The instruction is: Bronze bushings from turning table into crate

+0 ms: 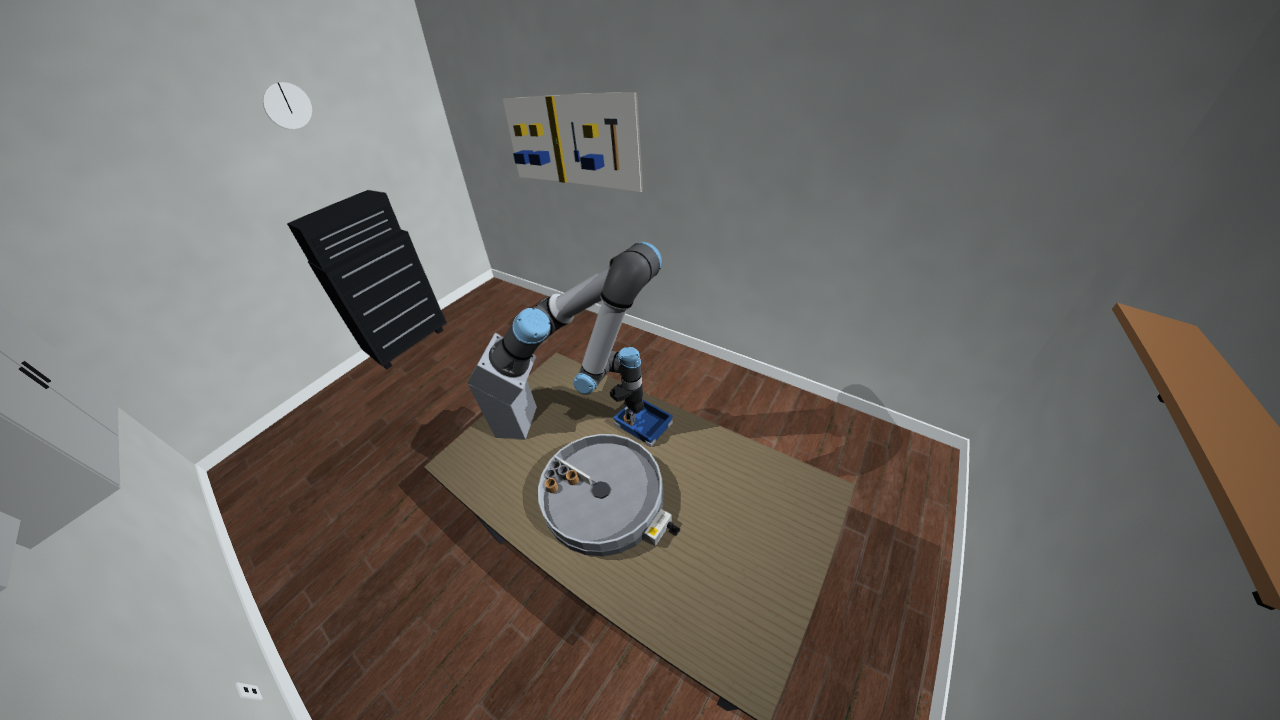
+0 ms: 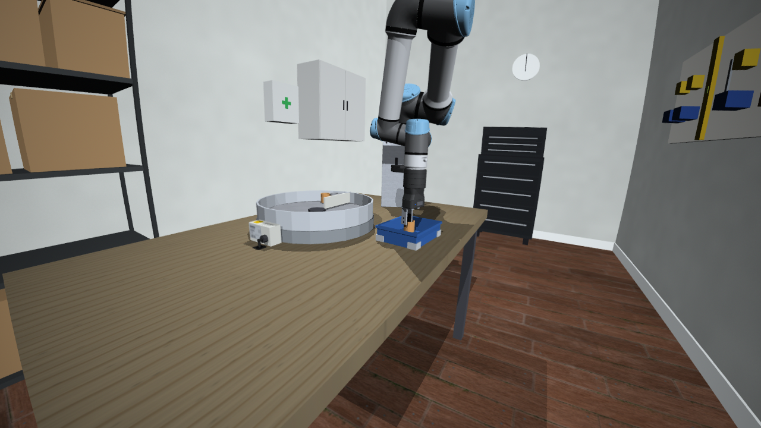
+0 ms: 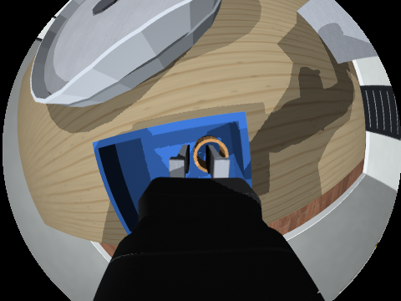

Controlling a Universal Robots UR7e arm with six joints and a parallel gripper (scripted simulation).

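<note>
My hand is 30 mm short of the blue crate, 40 mm to the right of it and 30 mm above it. Also, from my hand: round grey turning table: 170 mm ahead, 290 mm to the right.
</note>
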